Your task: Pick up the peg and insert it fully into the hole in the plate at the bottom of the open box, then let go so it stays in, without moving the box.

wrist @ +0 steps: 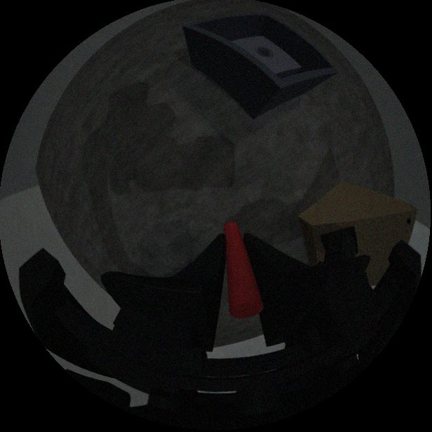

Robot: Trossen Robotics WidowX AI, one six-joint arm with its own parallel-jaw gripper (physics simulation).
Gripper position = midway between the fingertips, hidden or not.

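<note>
Dark blue box (255,87). Pale plate (263,49). Red peg (244,299). My gripper (233,238).
</note>
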